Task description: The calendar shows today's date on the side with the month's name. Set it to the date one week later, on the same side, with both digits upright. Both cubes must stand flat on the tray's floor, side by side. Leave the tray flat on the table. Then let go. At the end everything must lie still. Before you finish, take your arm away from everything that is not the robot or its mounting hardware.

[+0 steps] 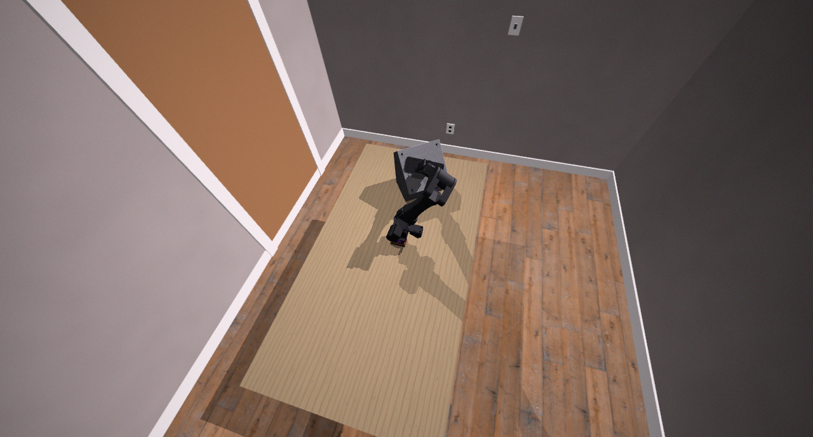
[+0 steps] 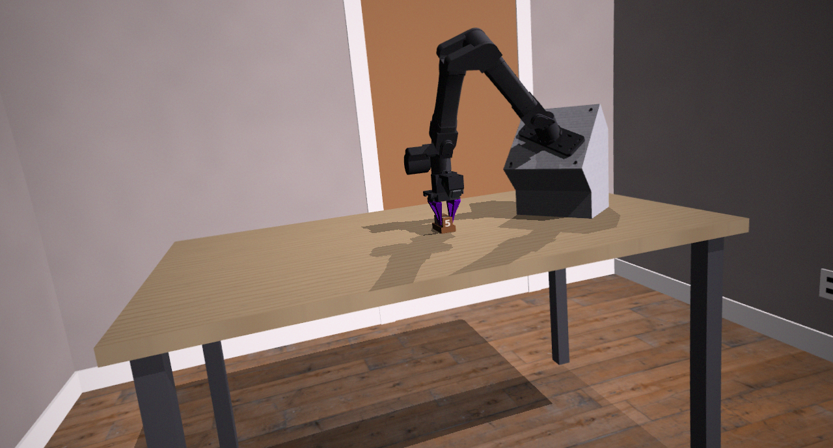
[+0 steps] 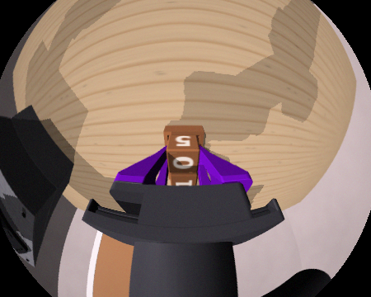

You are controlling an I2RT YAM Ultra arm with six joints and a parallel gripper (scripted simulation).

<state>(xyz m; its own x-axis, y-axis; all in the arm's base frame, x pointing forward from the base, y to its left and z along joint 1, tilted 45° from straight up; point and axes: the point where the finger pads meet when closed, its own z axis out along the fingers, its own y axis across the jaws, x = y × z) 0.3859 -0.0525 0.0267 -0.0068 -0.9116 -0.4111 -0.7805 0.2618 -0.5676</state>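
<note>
The brown tray is 20 mm to the right of my hand and 20 mm below it.
</note>
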